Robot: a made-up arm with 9 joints. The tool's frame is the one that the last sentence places.
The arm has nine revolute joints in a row. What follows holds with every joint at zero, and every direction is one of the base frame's.
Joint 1 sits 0.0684 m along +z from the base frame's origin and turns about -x.
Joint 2 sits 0.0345 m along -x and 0.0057 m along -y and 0.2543 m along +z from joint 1 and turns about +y.
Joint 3 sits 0.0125 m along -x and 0.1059 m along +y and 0.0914 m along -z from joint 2 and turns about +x.
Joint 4 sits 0.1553 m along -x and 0.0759 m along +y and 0.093 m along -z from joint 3 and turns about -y.
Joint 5 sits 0.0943 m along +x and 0.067 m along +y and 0.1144 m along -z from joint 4 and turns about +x.
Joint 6 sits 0.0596 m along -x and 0.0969 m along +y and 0.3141 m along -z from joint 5 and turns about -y.
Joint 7 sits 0.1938 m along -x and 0.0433 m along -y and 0.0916 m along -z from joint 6 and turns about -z.
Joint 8 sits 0.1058 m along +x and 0.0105 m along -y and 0.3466 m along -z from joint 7 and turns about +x.
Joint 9 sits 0.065 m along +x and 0.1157 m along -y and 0.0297 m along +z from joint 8 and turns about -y.
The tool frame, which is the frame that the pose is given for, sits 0.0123 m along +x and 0.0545 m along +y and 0.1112 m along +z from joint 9; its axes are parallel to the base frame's.
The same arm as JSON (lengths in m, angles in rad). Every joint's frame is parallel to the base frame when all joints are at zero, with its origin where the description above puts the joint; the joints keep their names.
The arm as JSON. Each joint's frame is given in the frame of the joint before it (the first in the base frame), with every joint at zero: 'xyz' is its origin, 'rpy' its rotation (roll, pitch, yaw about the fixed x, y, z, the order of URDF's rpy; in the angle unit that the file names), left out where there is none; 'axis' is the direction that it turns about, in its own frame. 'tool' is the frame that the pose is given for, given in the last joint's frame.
{
  "units": {
    "length": "m",
    "angle": "rad"
  },
  "joints": [
    {
      "name": "joint 1",
      "type": "revolute",
      "origin": {
        "xyz": [
          0.0,
          0.0,
          0.0684
        ]
      },
      "axis": "-x"
    },
    {
      "name": "joint 2",
      "type": "revolute",
      "origin": {
        "xyz": [
          -0.0345,
          -0.0057,
          0.2543
        ]
      },
      "axis": "+y"
    },
    {
      "name": "joint 3",
      "type": "revolute",
      "origin": {
        "xyz": [
          -0.0125,
          0.1059,
          -0.0914
        ]
      },
      "axis": "+x"
    },
    {
      "name": "joint 4",
      "type": "revolute",
      "origin": {
        "xyz": [
          -0.1553,
          0.0759,
          -0.093
        ]
      },
      "axis": "-y"
    },
    {
      "name": "joint 5",
      "type": "revolute",
      "origin": {
        "xyz": [
          0.0943,
          0.067,
          -0.1144
        ]
      },
      "axis": "+x"
    },
    {
      "name": "joint 6",
      "type": "revolute",
      "origin": {
        "xyz": [
          -0.0596,
          0.0969,
          -0.3141
        ]
      },
      "axis": "-y"
    },
    {
      "name": "joint 7",
      "type": "revolute",
      "origin": {
        "xyz": [
          -0.1938,
          -0.0433,
          -0.0916
        ]
      },
      "axis": "-z"
    },
    {
      "name": "joint 8",
      "type": "revolute",
      "origin": {
        "xyz": [
          0.1058,
          -0.0105,
          -0.3466
        ]
      },
      "axis": "+x"
    },
    {
      "name": "joint 9",
      "type": "revolute",
      "origin": {
        "xyz": [
          0.065,
          -0.1157,
          0.0297
        ]
      },
      "axis": "-y"
    }
  ],
  "tool": {
    "origin": {
      "xyz": [
        0.0123,
        0.0545,
        0.1112
      ]
    }
  }
}

